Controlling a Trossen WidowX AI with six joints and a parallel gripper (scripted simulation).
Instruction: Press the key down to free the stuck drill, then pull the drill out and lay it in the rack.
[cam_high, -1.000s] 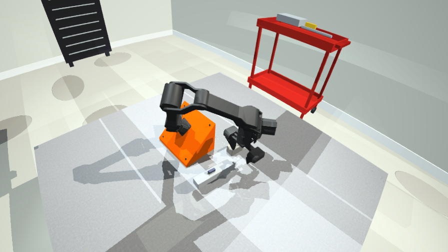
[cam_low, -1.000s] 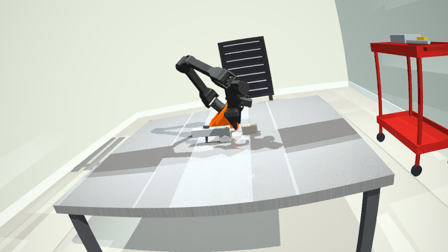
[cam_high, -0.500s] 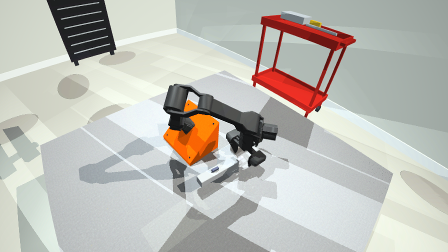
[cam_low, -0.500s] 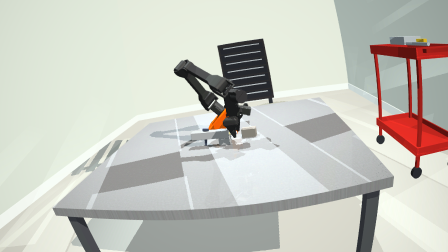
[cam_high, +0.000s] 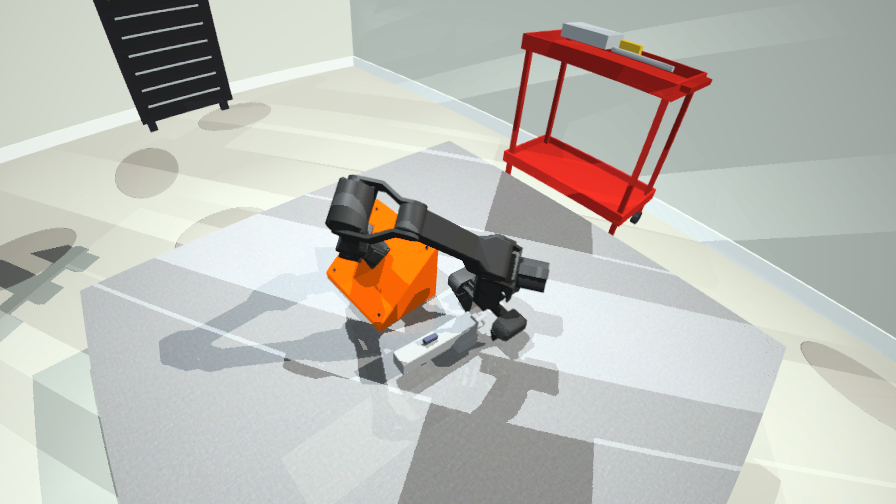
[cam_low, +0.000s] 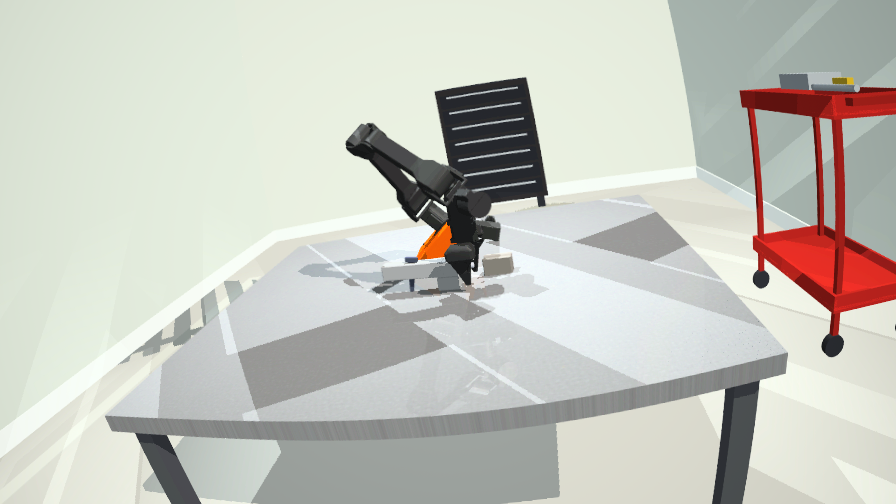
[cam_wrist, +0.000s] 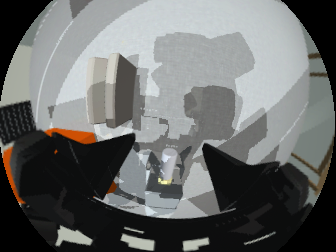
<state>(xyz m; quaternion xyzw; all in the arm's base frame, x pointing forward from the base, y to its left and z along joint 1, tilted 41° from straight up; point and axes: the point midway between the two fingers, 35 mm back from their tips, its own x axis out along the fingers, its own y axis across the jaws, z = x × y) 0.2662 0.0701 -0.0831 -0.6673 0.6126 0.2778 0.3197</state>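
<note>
Now: the drill 6 cm to the right of my gripper tip and 3 cm above it. The rest, counted from my gripper tip: blue key: 14 cm to the right, 4 cm above; then grey rack: 8 cm behind, 5 cm to the left; then housing block: 11 cm to the right, 3 cm above.
</note>
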